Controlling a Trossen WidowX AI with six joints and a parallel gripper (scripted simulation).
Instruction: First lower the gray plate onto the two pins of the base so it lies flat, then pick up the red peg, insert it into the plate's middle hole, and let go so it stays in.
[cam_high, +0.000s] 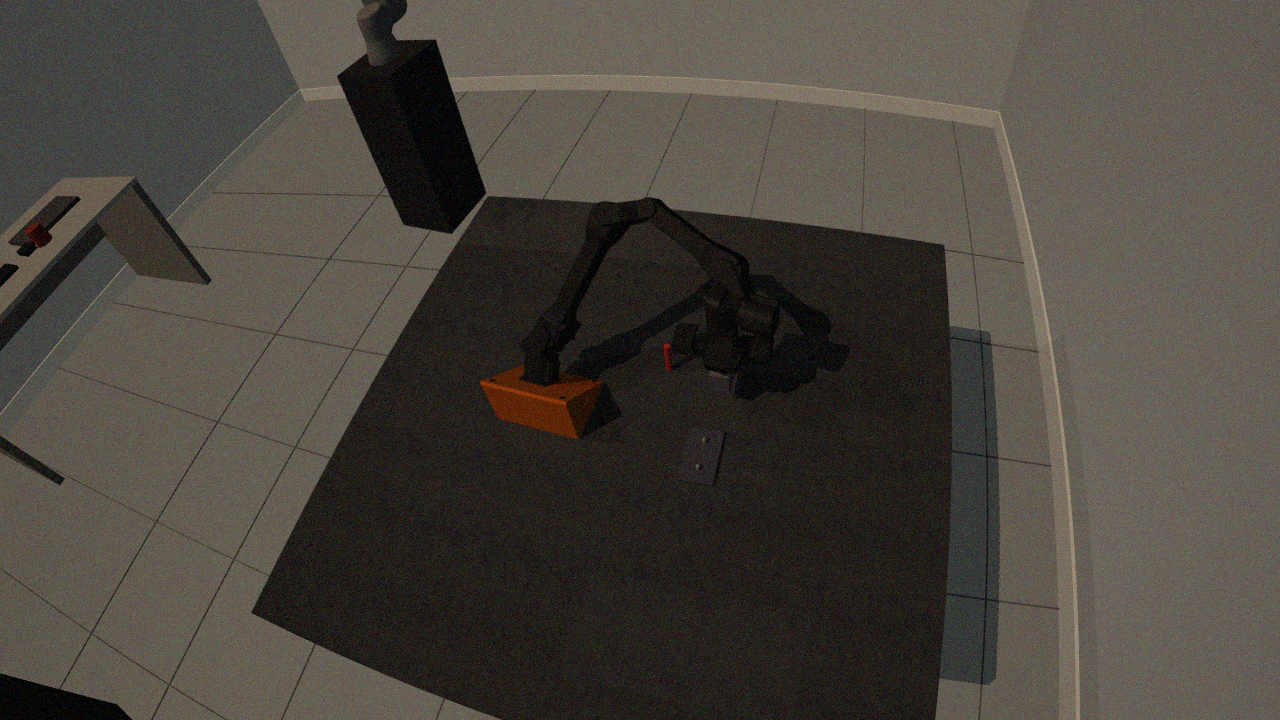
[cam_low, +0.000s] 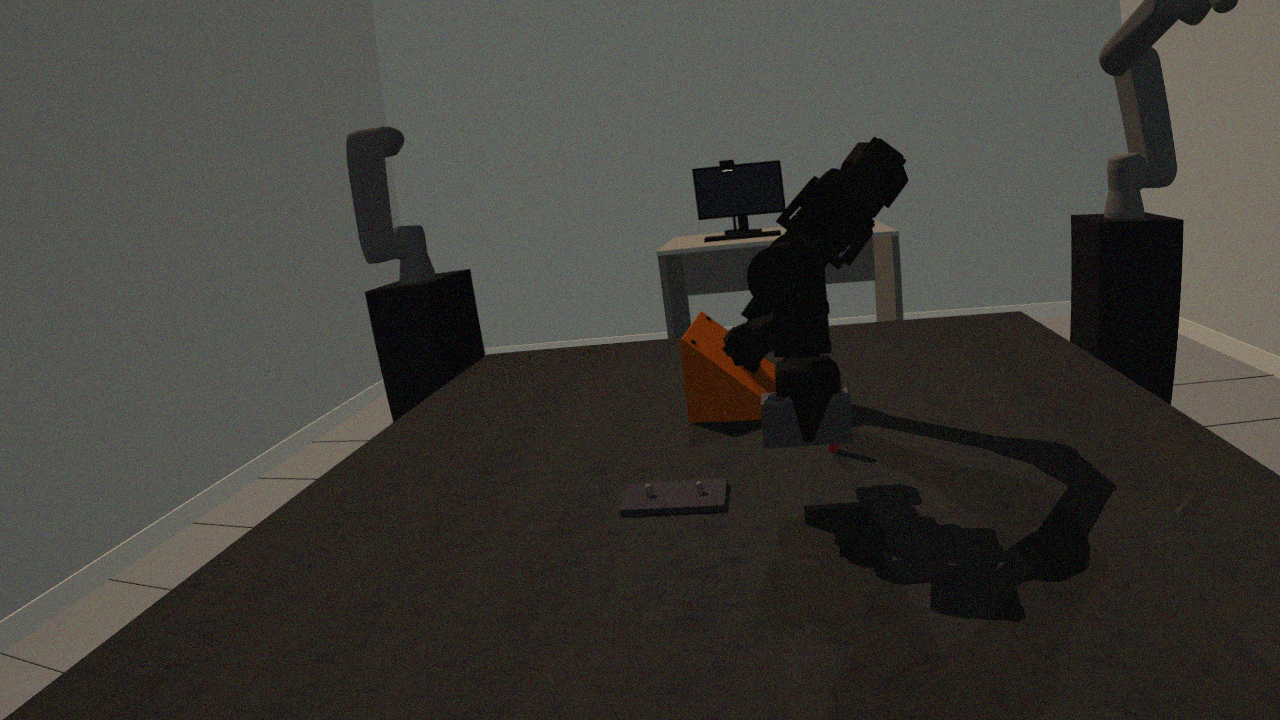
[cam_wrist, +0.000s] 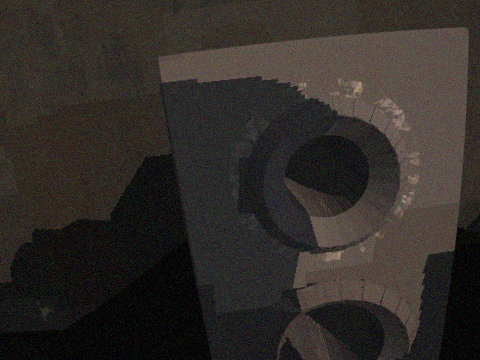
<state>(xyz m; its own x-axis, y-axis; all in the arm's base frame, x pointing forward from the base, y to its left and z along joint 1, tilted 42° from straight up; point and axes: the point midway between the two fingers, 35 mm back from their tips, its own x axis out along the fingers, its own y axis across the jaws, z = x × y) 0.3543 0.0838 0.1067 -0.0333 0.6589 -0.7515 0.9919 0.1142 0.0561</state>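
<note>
My gripper tip is now 160 mm to the left of the base, 70 mm above it and 10 mm short of it. From my gripper tip the other things lie so: red peg: 130 mm behind, 40 mm below, 20 mm to the left; then gray plate: 30 mm above.
</note>
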